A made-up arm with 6 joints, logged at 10 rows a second.
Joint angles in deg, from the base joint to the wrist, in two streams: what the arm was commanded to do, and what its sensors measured. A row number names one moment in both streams.
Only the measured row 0 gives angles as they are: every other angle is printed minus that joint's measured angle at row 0.
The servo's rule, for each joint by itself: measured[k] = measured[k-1] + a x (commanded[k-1-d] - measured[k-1]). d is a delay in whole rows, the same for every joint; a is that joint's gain. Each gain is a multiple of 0.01, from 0.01 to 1. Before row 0 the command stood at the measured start. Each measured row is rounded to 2 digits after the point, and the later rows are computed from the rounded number. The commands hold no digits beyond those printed.
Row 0, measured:
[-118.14, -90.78, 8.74, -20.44, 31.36, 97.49]
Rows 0 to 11, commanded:
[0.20, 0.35, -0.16, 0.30, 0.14, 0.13]
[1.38, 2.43, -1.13, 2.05, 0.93, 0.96]
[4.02, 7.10, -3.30, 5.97, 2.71, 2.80]
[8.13, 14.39, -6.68, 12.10, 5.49, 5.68]
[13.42, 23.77, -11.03, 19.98, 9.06, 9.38]
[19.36, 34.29, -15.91, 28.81, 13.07, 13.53]
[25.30, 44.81, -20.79, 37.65, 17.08, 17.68]
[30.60, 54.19, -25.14, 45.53, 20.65, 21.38]
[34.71, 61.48, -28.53, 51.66, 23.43, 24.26]
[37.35, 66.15, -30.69, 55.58, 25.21, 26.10]
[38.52, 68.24, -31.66, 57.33, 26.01, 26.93]
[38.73, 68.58, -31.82, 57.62, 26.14, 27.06]
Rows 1 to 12, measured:
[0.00, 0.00, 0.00, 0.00, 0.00, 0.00]
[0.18, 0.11, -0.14, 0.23, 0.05, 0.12]
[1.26, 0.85, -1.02, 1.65, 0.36, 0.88]
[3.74, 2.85, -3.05, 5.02, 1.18, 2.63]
[7.69, 6.54, -6.28, 10.54, 2.69, 5.41]
[12.85, 12.05, -10.51, 17.90, 4.92, 9.02]
[18.71, 19.17, -15.32, 26.41, 7.77, 13.12]
[24.64, 27.37, -20.19, 35.18, 11.03, 17.27]
[30.00, 35.95, -24.60, 43.25, 14.40, 21.01]
[34.24, 44.12, -28.10, 49.81, 17.56, 23.97]
[37.04, 51.17, -30.41, 54.31, 20.24, 25.91]
[38.37, 56.63, -31.52, 56.67, 22.26, 26.84]
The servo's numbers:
d 1
a 0.90 0.32 0.89 0.78 0.35 0.91

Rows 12 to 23, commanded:
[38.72, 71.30, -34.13, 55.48, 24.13, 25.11]
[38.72, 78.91, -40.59, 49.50, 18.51, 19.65]
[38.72, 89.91, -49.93, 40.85, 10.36, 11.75]
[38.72, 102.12, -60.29, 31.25, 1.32, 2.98]
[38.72, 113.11, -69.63, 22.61, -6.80, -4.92]
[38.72, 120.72, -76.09, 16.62, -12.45, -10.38]
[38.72, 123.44, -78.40, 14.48, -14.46, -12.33]
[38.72, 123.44, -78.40, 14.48, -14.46, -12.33]
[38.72, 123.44, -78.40, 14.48, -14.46, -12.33]
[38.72, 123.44, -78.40, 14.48, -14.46, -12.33]
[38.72, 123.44, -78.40, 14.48, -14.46, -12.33]
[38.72, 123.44, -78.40, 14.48, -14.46, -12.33]
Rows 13 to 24, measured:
[38.69, 60.45, -31.79, 57.41, 23.62, 27.04]
[38.72, 63.92, -33.87, 55.90, 23.80, 25.28]
[38.72, 68.72, -39.85, 50.91, 21.95, 20.16]
[38.72, 75.50, -48.82, 43.06, 17.89, 12.51]
[38.72, 84.02, -59.03, 33.85, 12.09, 3.84]
[38.72, 93.33, -68.46, 25.08, 5.48, -4.13]
[38.72, 102.09, -75.25, 18.48, -0.80, -9.82]
[38.72, 108.92, -78.05, 15.36, -5.58, -12.10]
[38.72, 113.57, -78.36, 14.67, -8.69, -12.31]
[38.72, 116.73, -78.40, 14.52, -10.71, -12.33]
[38.72, 118.88, -78.40, 14.49, -12.02, -12.33]
[38.72, 120.34, -78.40, 14.48, -12.87, -12.33]

